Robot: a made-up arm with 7 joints.
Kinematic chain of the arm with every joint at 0, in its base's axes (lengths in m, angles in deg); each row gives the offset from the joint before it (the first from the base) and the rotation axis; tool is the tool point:
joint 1: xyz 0 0 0 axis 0 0.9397 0.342
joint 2: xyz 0 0 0 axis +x
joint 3: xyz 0 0 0 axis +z
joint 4: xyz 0.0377 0 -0.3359 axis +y
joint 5: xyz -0.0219 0 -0.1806 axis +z
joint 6: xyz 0 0 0 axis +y
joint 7: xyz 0 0 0 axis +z
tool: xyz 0 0 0
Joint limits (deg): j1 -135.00..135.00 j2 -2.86..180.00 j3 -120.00..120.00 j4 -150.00..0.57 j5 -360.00..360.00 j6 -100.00..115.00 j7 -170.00..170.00
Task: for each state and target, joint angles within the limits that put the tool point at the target. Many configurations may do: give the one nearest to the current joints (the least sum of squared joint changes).
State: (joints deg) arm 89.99 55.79 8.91 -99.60 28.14 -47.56 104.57
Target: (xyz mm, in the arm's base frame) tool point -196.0 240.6 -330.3
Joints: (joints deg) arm 54.62 36.63 -0.67 -75.15 28.14 -47.56 104.57
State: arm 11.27 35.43 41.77 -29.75 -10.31 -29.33 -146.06
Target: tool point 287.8 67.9 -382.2
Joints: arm -16.98 1.75 25.28 -58.84 -10.31 -29.33 -146.06
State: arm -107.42 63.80 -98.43 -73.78 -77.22 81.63 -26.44
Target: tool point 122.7 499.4 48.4
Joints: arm -61.03 100.66 -120.00 -27.08 -77.22 81.63 -26.44
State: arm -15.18 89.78 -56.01 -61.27 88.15 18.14 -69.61
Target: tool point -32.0 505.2 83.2
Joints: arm 15.80 112.03 -92.46 -32.96 88.15 18.14 -69.61
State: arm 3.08 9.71 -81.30 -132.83 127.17 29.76 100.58
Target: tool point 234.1 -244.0 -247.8
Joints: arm -34.65 -2.86 -60.46 -89.97 127.17 29.76 100.58
